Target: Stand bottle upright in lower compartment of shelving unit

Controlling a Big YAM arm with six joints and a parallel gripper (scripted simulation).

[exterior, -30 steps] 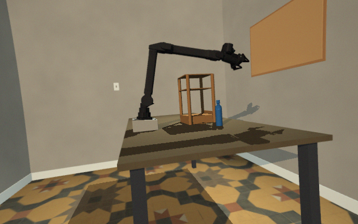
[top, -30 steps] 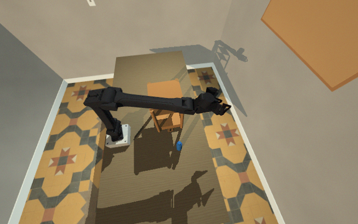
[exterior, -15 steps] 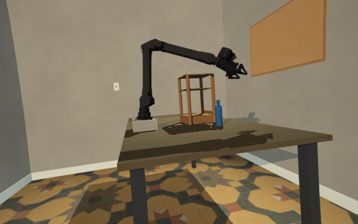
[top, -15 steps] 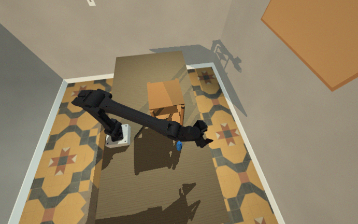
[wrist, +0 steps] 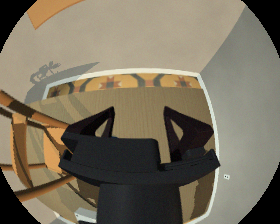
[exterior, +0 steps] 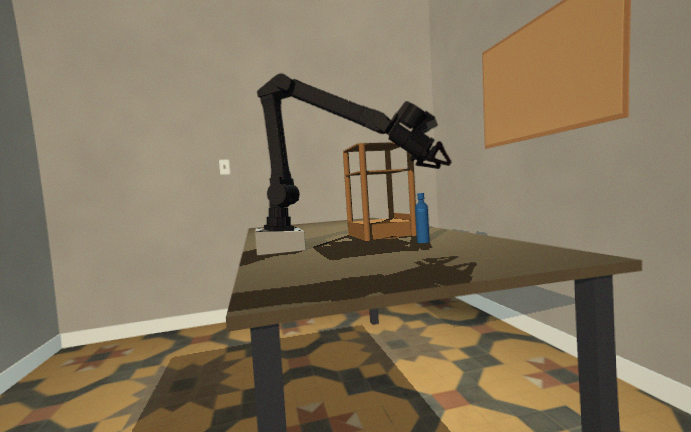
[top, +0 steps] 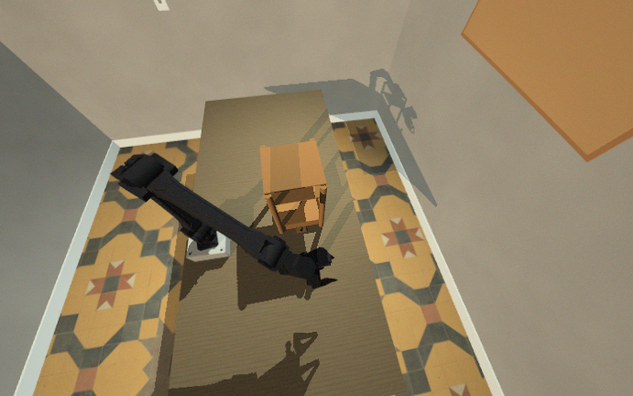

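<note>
Right now my hand is 2 cm past the blue bottle, 9 cm to the right of it and 15 cm above it. The rest, counted from my hand: wooden shelving unit: 2 cm behind, 39 cm to the left, 7 cm below.
</note>
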